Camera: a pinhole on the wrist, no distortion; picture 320 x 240 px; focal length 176.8 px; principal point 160.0 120.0 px. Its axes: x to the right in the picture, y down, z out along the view. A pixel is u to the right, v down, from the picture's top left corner.
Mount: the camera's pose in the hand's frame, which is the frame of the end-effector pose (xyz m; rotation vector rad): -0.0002 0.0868 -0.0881 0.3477 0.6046 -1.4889
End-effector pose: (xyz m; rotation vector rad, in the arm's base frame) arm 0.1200 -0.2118 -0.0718 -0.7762 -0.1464 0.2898
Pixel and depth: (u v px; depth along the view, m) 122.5 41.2 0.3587
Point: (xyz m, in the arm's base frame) -0.0231 -0.1079 0.1621
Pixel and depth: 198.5 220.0 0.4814
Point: 0.4505 -0.1426 0.2570
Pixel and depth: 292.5 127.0 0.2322
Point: 0.1982 -0.3265 0.0605
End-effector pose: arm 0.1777 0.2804 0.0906 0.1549 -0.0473 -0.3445
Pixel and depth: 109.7 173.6 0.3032
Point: 0.2941 0.1971 0.2820
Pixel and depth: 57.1 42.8 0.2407
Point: 0.1243 0.3257 0.2976
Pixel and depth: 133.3 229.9 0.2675
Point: 0.3574 0.1729 0.2164
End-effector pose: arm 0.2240 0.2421 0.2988 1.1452 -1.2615 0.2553
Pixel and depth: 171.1 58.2 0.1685
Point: 0.1974 0.2055 0.2545
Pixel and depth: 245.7 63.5 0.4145
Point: 0.3356 0.0023 0.0500
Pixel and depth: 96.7 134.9 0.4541
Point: 0.0667 -0.1079 0.3301
